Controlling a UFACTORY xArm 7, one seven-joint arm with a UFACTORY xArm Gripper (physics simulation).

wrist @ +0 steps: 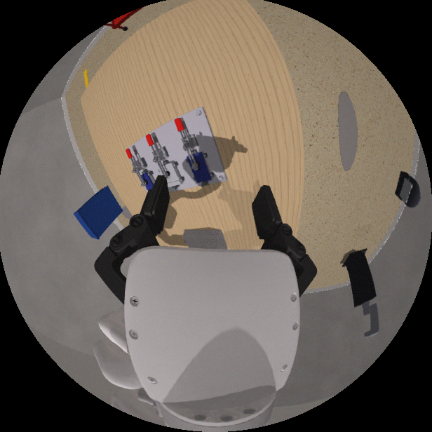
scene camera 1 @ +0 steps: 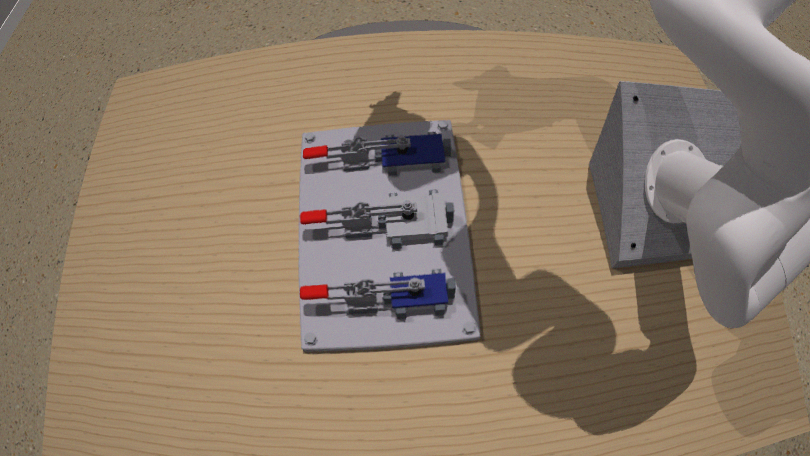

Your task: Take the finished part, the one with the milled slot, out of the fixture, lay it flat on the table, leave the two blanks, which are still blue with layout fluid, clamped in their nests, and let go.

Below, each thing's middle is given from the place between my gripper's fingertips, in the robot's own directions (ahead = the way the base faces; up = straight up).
The fixture plate (scene camera 1: pixel 326 257) lies 30 mm ahead of my hand, 240 mm to the left of it and 270 mm below it. From my hand the other things lie so: finished part (scene camera 1: pixel 430 219) 20 mm behind, 240 mm to the left, 250 mm below.
